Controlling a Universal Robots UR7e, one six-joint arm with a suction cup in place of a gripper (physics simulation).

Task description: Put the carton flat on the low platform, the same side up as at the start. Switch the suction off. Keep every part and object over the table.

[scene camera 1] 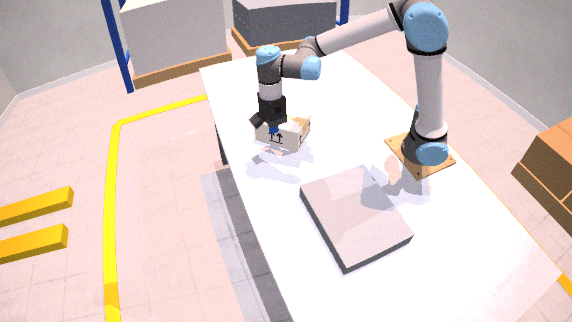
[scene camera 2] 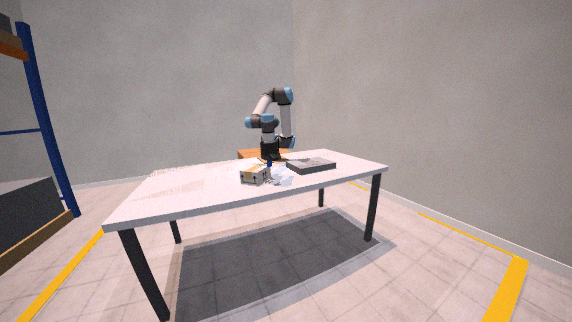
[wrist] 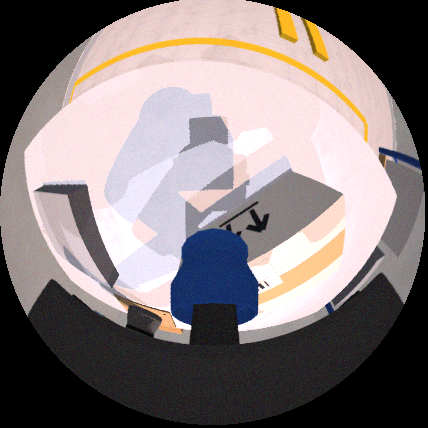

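Pixels of known places: hand, tool point: point(scene camera 1: 273, 129) point(scene camera 2: 269, 165) point(wrist: 214, 257); arm's base, link origin: point(wrist: 144, 313).
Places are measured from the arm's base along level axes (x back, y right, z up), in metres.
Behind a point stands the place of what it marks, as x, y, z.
A white carton with tan tape point(scene camera 1: 292, 141) @[-0.423, 0.276, 0.032] point(scene camera 2: 250, 178) @[-0.471, 0.434, 0.035] point(wrist: 305, 207) @[-0.493, 0.378, 0.061] lies flat on the table, its printed arrows pointing up. My gripper, a blue suction cup point(scene camera 1: 273, 130) point(scene camera 2: 269, 164) point(wrist: 215, 237), points down close to the carton's long arrow side. It overlaps that side in scene camera 1 and the wrist view, and sits beyond the carton in scene camera 2, so it does not look seated on the top. Whether it touches the side is hidden. It holds nothing. The low grey platform point(scene camera 1: 350, 225) @[-0.477, -0.124, 0.038] point(scene camera 2: 312, 164) @[-0.491, -0.050, 0.038] point(wrist: 62, 215) @[-0.483, 0.026, 0.038] is bare.
The white table point(scene camera 1: 440, 240) @[-0.238, -0.335, -0.011] point(scene camera 2: 175, 195) @[-0.350, 0.856, -0.010] carries the arm's orange base plate point(scene camera 1: 423, 172) @[-0.069, -0.092, -0.002], beside the platform. Brown boxes point(scene camera 1: 550, 165) stand beyond the table's edge. Blue rack posts point(scene camera 1: 117, 50) point(scene camera 2: 47, 120) and large pallet loads point(scene camera 1: 175, 40) point(scene camera 1: 285, 22) stand off the table.
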